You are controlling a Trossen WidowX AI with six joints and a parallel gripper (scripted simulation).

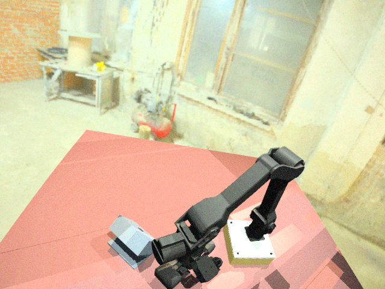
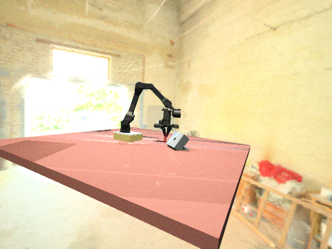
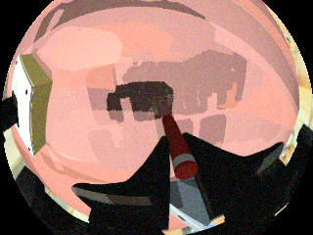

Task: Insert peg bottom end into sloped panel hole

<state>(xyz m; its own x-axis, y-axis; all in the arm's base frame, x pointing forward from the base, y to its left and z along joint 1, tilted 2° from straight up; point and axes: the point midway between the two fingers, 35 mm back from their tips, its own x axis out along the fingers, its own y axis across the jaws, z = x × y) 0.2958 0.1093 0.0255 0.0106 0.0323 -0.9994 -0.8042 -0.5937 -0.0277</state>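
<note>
The grey sloped panel is 130 mm ahead of my gripper tip and 130 mm to the right of it. Also, from my gripper tip: dark base plate (150 mm ahead, 110 mm to the right, 40 mm below); red peg (20 mm above).
</note>
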